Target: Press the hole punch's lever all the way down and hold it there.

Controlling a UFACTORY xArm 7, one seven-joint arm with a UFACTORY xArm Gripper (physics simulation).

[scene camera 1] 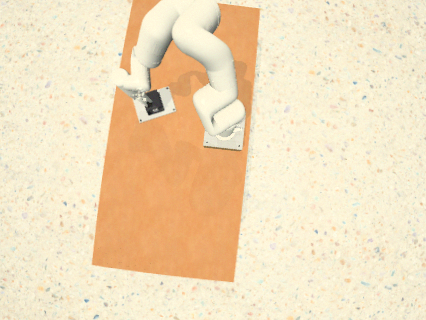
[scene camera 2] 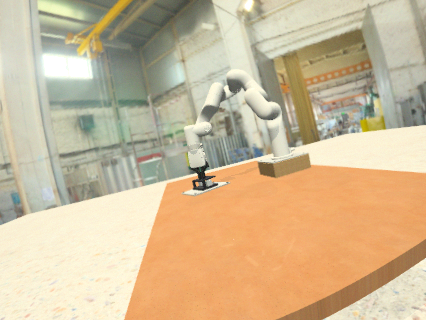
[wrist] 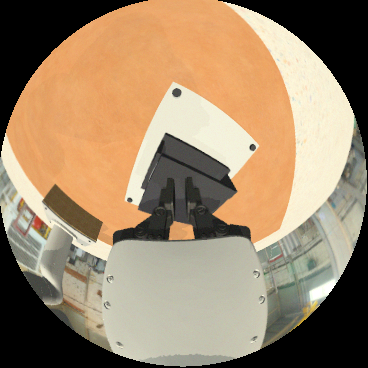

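Seen in the pictures: gripper, fingertip midpoint: [scene camera 1: 149, 104] [scene camera 2: 202, 179] [wrist: 179, 186]; arm's base at its link origin: [scene camera 2: 282, 157] [wrist: 64, 228].
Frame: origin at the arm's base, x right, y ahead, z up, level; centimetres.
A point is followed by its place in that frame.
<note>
The black hole punch [scene camera 1: 154, 102] {x 20.1, y 39.3, z -1.8 cm} [scene camera 2: 206, 186] {x 16.2, y 42.3, z -6.1 cm} [wrist: 197, 154] {x 20.0, y 46.0, z -6.3 cm} stands on a white plate [scene camera 1: 169, 101] {x 22.5, y 31.7, z -7.5 cm} [wrist: 192, 117] {x 16.0, y 49.2, z -7.5 cm} with dark dots at its corners. Its lever [wrist: 212, 189] {x 22.9, y 45.0, z -1.9 cm} is the broad dark top piece, nearest the gripper in the wrist view. In the second scene view the lever lies low over the body; how far down it is pressed cannot be told exactly. My gripper [scene camera 2: 201, 175] {x 19.4, y 42.6, z -1.9 cm} [wrist: 179, 186] {x 19.4, y 42.6, z -1.9 cm} points down at the lever's outer part, its fingers close together with a narrow gap. It is shut on the lever; the fingertip contact is partly hidden.
The orange table top [scene camera 1: 165, 200] {x -38.2, y 38.6, z -8.3 cm} [scene camera 2: 265, 235] {x -56.5, y 53.3, z -8.3 cm} [wrist: 90, 100] {x 0.8, y 42.4, z -8.3 cm} lies under the punch, whose plate is near one long edge. The arm's base stands on a brown block [scene camera 2: 286, 166] {x -9.4, y 5.8, z -3.9 cm} [wrist: 72, 212] {x 3.0, y 10.7, z -4.6 cm} off to one side. The arm arches above the table.
</note>
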